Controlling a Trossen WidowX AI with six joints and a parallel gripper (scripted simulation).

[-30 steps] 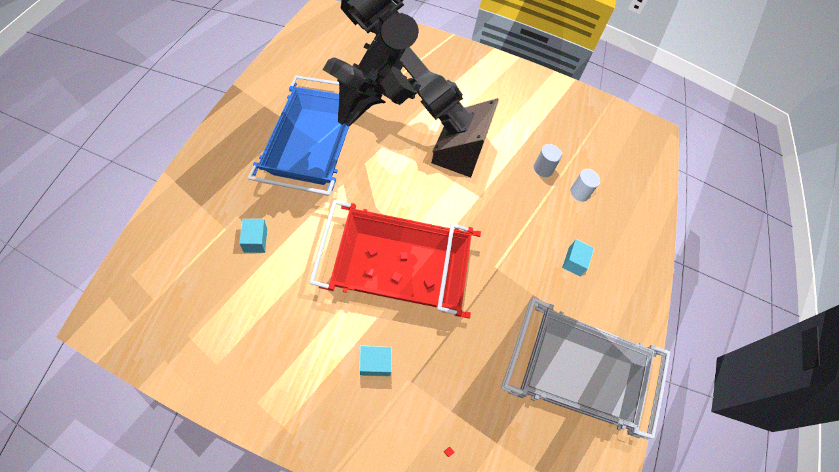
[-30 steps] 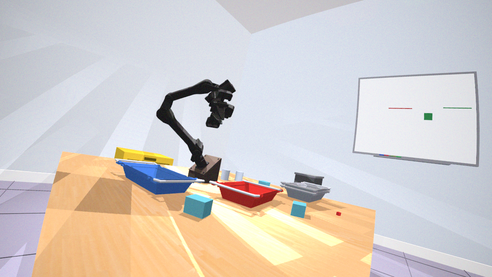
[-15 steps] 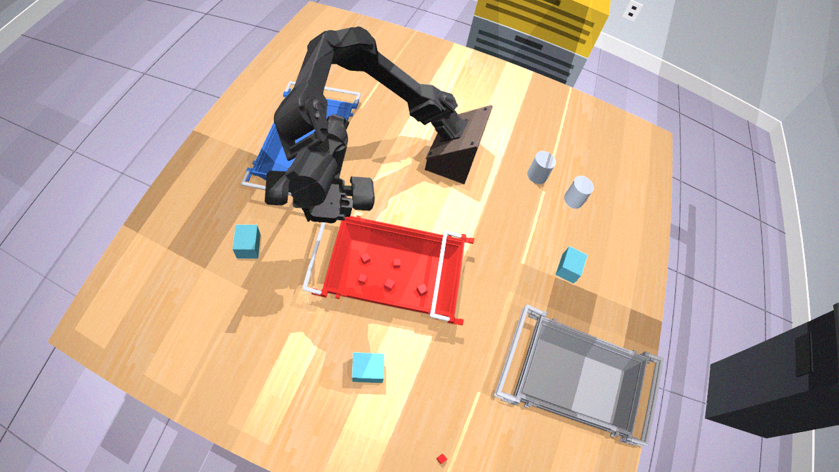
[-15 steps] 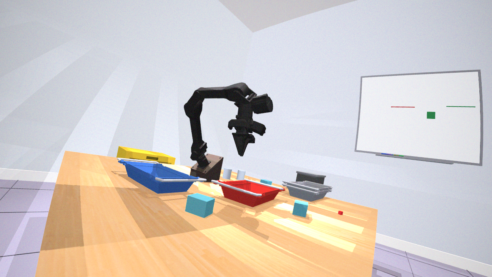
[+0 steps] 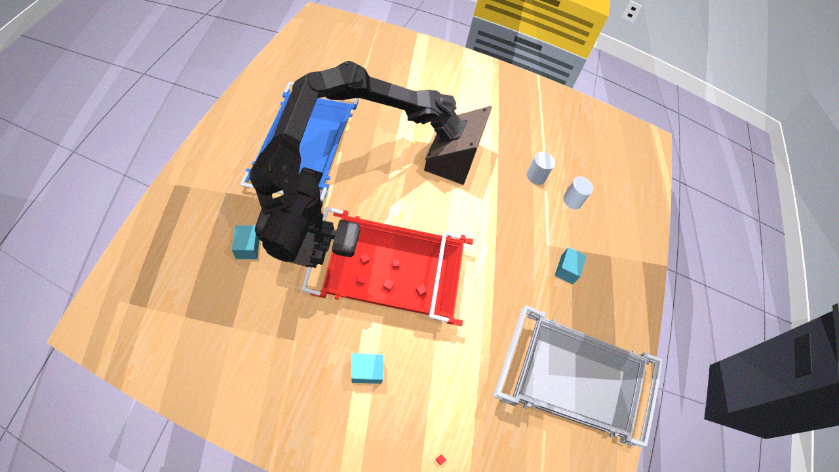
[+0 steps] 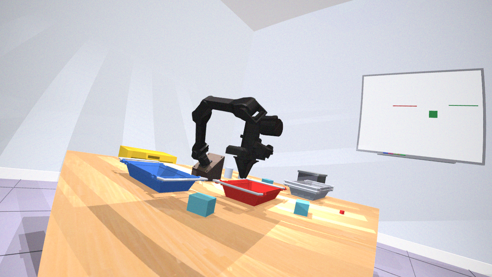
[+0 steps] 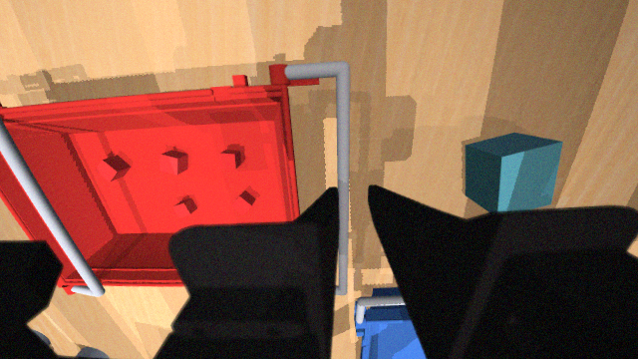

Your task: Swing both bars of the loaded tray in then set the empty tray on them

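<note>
My gripper tip is now 28 cm past the blue tray, 18 cm to the left of it and 5 cm above it.
</note>
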